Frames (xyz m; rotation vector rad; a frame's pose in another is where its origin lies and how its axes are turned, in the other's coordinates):
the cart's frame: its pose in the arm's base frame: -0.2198 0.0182 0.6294 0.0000 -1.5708 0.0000
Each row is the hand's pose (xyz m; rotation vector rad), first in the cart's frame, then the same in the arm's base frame.
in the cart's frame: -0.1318 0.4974 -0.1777 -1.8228 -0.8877 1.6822
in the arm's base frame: -0.0421 0.5156 0.4976 2.7679 1.2401 0.1110
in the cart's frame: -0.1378 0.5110 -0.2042 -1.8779 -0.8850 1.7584
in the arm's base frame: -0.0156 0.5292 0.4916 2.7690 1.1166 0.0910
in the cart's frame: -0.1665 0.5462 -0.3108 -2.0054 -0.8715 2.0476
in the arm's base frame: 0.0910 0.5644 0.4629 2.7357 0.7361 -0.0285
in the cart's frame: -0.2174 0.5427 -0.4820 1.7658 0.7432 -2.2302
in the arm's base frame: 0.2622 0.5609 0.4120 2.6048 0.2907 -0.3027
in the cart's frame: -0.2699 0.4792 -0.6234 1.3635 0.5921 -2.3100
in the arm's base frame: 0.4036 0.4974 0.3595 2.4761 0.0289 -0.6380
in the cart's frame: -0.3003 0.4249 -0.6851 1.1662 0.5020 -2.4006
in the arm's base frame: 0.4653 0.4431 0.3291 2.4373 -0.0582 -0.8435
